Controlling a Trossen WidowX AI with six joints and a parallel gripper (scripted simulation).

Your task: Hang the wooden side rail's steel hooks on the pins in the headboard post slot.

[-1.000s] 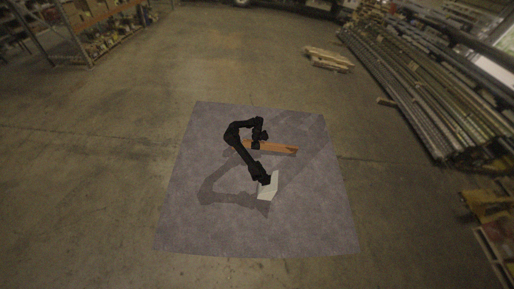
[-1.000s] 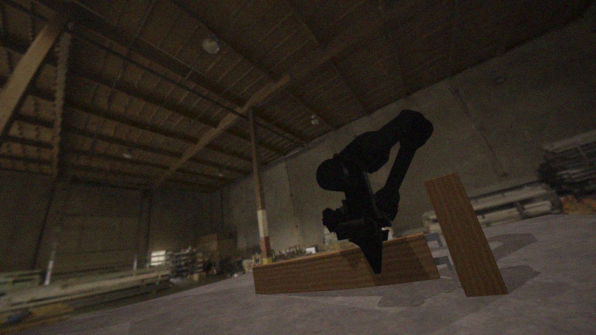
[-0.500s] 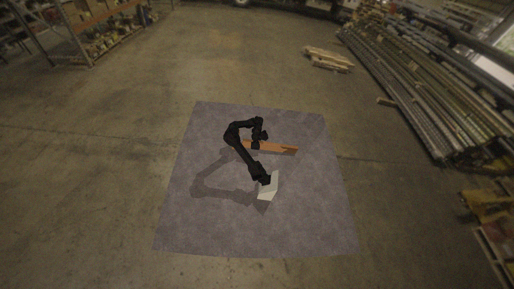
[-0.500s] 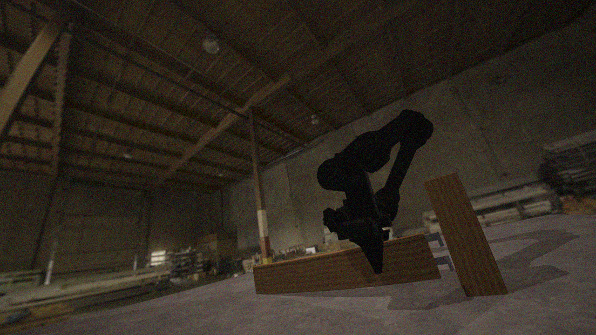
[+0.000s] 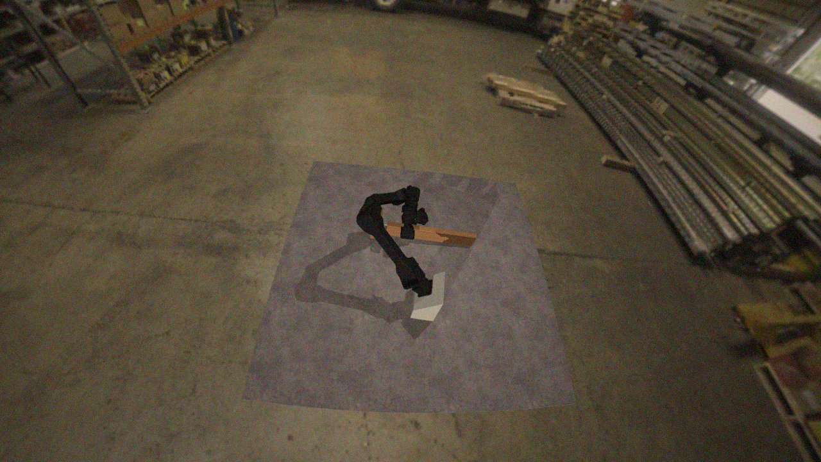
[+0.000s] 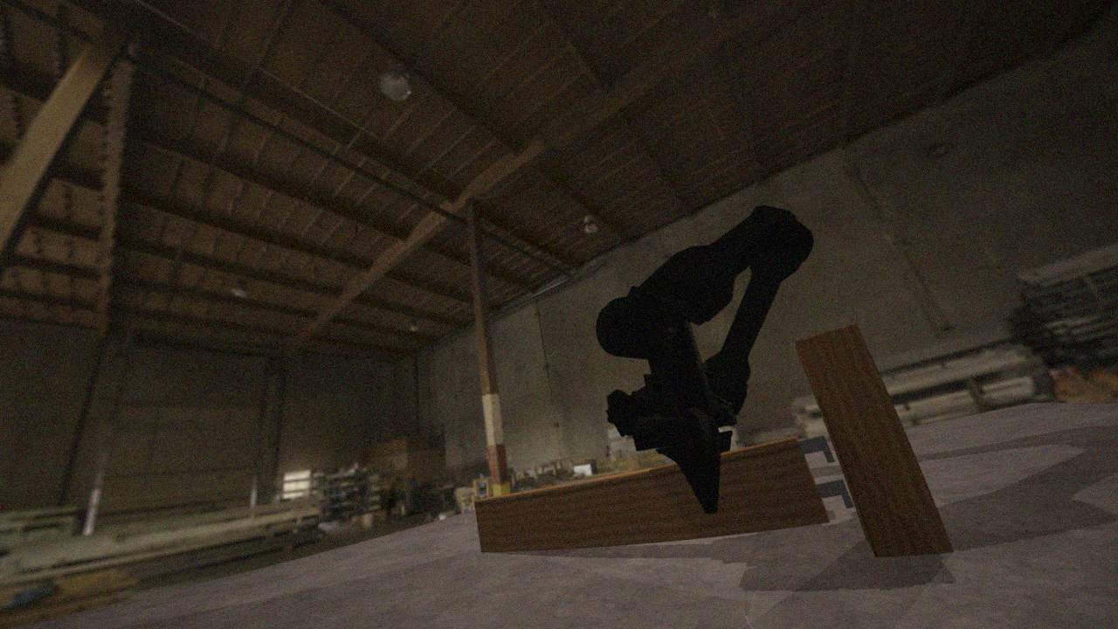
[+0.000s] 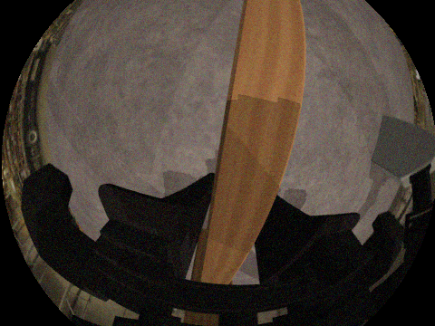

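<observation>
My gripper tip is 1 cm past the headboard post, 14 cm to the right of it and 4 cm below it.
</observation>
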